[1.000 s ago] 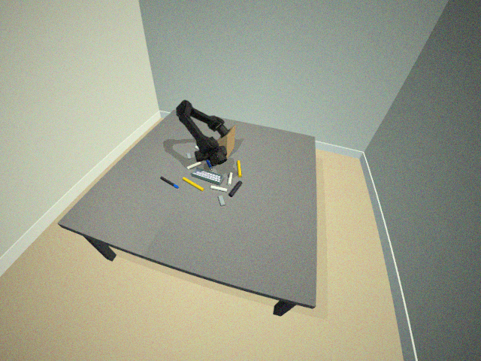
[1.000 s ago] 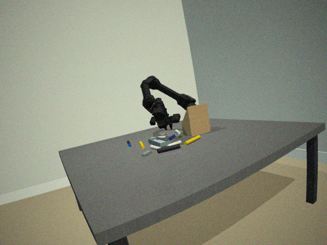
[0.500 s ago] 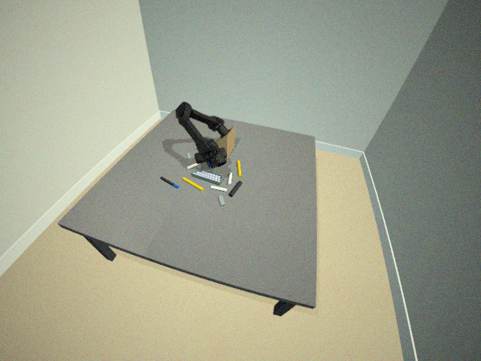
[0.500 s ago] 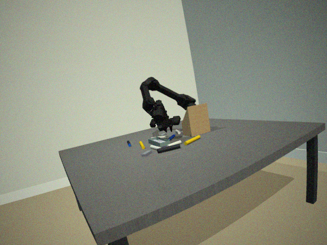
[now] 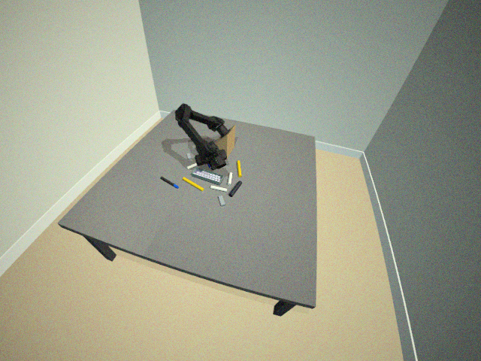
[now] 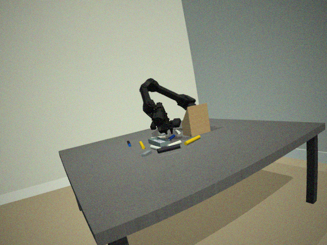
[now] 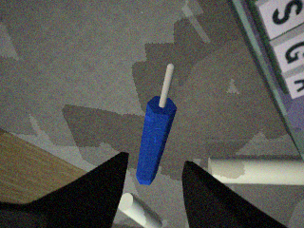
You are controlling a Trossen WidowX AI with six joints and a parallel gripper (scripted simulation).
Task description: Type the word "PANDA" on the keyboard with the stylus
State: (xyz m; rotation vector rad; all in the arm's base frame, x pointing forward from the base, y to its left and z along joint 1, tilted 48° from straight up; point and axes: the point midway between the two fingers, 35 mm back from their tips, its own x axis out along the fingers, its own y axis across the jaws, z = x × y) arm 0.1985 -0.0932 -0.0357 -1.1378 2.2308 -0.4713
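The blue stylus is 3 cm below my gripper tip. From my gripper tip the other things lie so: stylus tip (3 cm ahead, 2 cm to the left, 3 cm below); black-and-blue pen (22 cm ahead, 15 cm to the right, 3 cm below); black cylinder (15 cm ahead, 21 cm to the left, 3 cm below).
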